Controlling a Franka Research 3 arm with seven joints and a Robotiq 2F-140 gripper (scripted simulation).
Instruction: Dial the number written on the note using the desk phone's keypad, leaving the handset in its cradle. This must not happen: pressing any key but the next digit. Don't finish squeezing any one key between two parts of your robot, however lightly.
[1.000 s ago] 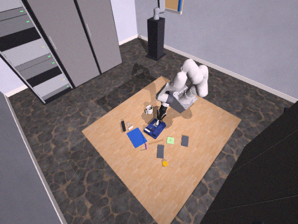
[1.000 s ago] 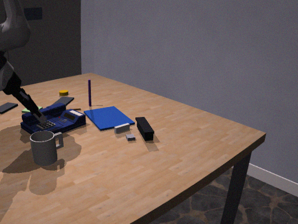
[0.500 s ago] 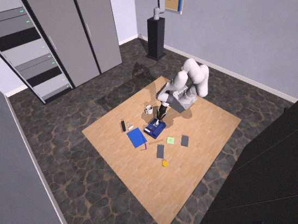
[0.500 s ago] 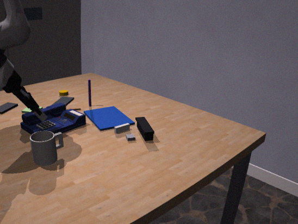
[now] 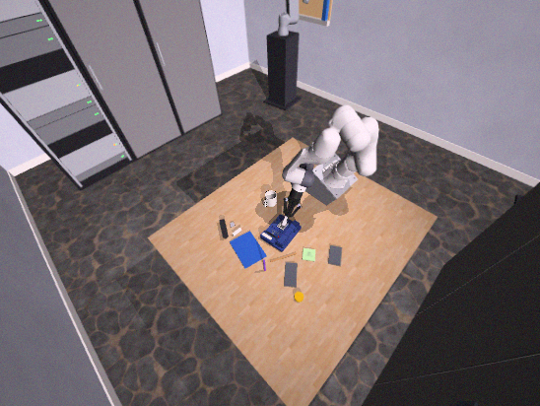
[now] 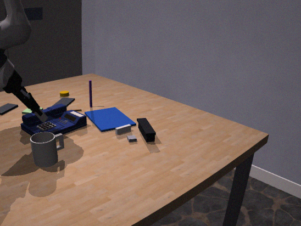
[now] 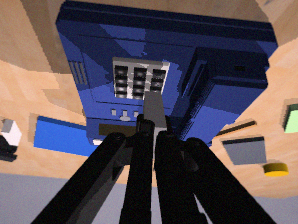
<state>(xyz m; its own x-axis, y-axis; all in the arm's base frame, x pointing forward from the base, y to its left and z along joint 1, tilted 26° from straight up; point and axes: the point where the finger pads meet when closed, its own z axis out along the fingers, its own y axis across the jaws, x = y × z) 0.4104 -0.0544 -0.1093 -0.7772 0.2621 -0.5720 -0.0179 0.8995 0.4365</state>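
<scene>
The handset lies 50 mm ahead of my hand, 60 mm to the left of it and 30 mm below it. Also, from my hand: blue folder: 280 mm ahead, 90 mm to the right, 70 mm below; grey mug: 100 mm behind, 200 mm to the right, 40 mm below; wooden pencil: 190 mm ahead, 120 mm to the left, 70 mm below.
</scene>
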